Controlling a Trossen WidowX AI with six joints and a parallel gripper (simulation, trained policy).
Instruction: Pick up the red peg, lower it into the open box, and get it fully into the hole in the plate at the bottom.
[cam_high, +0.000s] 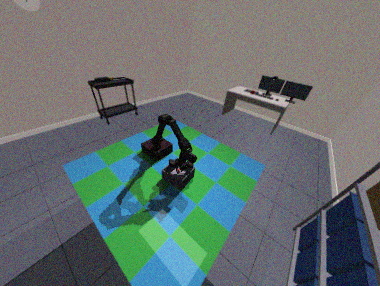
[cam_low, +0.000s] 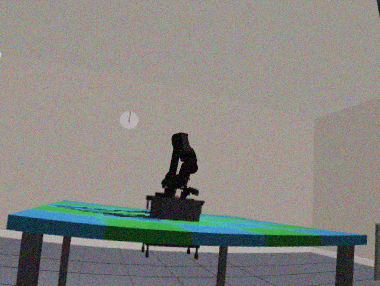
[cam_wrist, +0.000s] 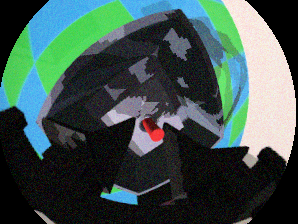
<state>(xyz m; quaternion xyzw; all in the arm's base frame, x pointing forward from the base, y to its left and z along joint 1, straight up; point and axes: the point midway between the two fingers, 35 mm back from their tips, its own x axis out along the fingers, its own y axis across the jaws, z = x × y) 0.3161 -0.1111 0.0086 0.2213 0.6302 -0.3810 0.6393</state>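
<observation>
Now: the red peg 10 mm to the left of my gripper tip, 10 mm below it and 10 mm behind it. Also, from my gripper tip: pale plate 20 mm below; grey box 40 mm below.
</observation>
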